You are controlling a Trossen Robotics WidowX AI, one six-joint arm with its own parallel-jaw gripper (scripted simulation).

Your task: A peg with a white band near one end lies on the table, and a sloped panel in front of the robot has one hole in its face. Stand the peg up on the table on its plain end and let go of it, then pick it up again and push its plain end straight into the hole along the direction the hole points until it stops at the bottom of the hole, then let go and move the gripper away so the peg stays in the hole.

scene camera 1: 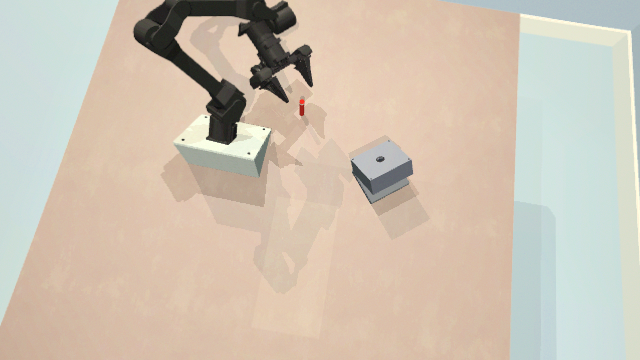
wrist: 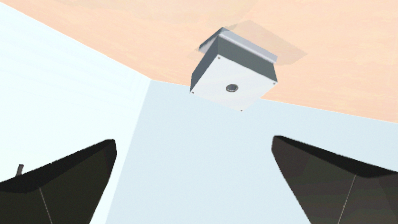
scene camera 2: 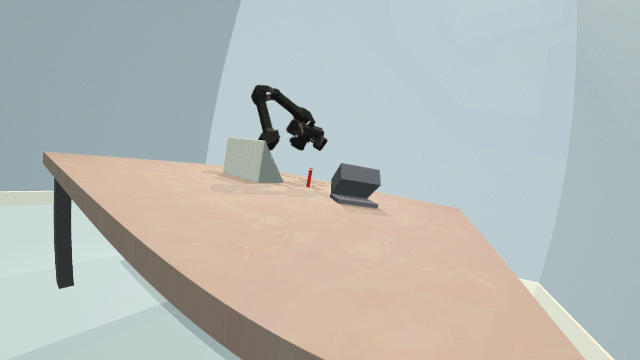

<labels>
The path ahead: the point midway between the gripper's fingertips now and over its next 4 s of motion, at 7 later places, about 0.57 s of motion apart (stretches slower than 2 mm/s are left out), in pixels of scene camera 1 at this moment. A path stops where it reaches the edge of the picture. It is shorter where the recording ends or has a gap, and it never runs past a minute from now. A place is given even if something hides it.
My gripper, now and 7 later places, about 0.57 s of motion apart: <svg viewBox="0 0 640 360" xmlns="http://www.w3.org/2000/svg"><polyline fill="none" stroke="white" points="300,94 289,108 288,104 301,95 303,98 303,103 303,106 302,106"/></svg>
</labels>
